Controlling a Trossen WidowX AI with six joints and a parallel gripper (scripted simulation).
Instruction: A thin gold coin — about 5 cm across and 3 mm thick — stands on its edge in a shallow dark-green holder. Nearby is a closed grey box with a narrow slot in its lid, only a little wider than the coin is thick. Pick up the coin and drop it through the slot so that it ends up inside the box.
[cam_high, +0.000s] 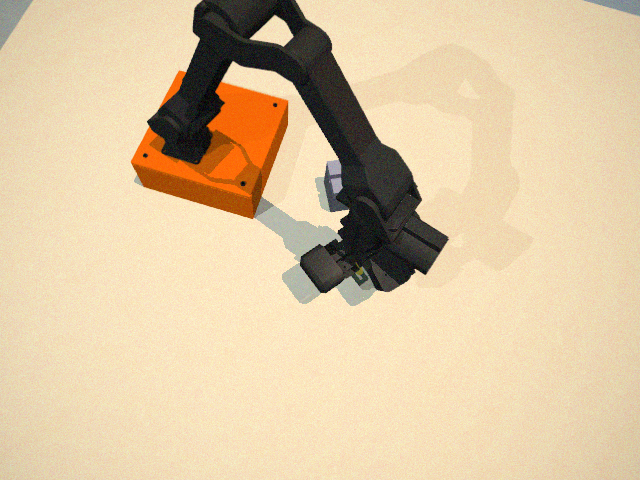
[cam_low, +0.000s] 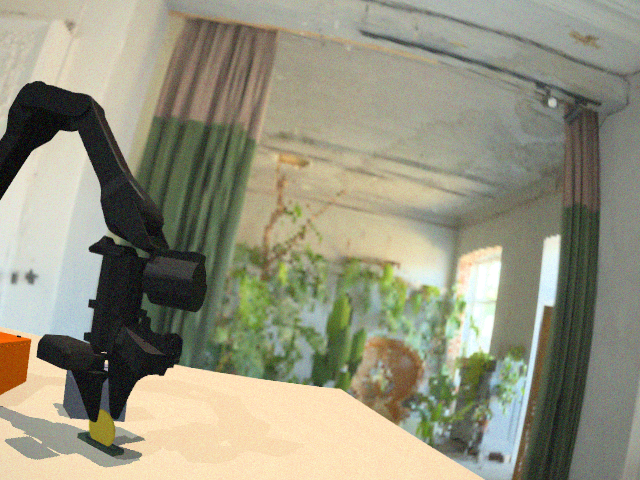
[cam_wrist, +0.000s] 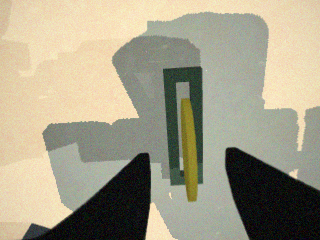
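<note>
The coin is 1 cm below my gripper tip.
</note>
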